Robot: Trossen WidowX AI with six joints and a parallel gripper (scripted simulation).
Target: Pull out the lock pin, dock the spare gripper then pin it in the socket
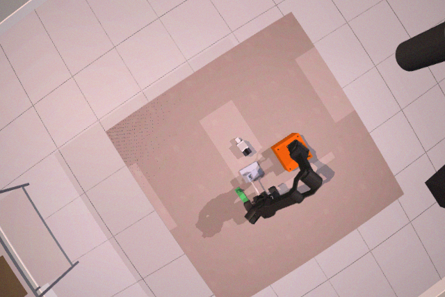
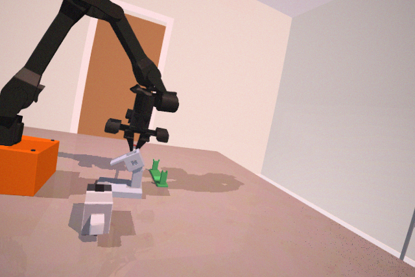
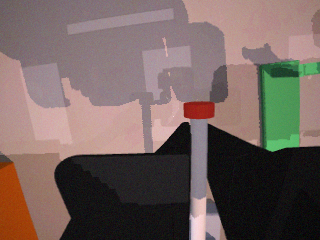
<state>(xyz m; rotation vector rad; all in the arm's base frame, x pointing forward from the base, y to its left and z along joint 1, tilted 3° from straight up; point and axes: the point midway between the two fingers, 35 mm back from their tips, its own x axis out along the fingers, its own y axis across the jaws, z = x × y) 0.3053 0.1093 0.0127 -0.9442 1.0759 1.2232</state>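
Now: the green cradle 80 mm ahead of my gripper tip, 40 mm to the right of it and 30 mm below it. Also, from my gripper tip: spare gripper (280 mm to the right, 90 mm behind, 30 mm below); grey mount (130 mm to the right, 30 mm behind, 10 mm below).
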